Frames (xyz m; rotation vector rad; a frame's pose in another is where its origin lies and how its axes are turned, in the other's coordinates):
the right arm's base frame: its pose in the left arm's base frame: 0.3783 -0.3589 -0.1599 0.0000 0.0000 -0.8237
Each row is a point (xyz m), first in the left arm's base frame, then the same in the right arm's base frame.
Working: the left arm's base frame: its pose in the right arm's base frame: -0.5204 -0.0337 0.1599 0.0000 0.0000 0.8237

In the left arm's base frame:
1: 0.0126 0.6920 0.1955
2: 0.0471 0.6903 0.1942
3: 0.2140 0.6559 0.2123
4: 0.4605 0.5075 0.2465
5: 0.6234 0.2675 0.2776
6: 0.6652 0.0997 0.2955
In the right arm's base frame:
1: -1.0195 0.4458 0.3554
2: -0.9948 0.4700 0.3541
3: -0.8562 0.5690 0.3722
4: -0.5798 0.6490 0.4064
5: -0.2930 0.6055 0.4375
6: -0.1415 0.5221 0.4554

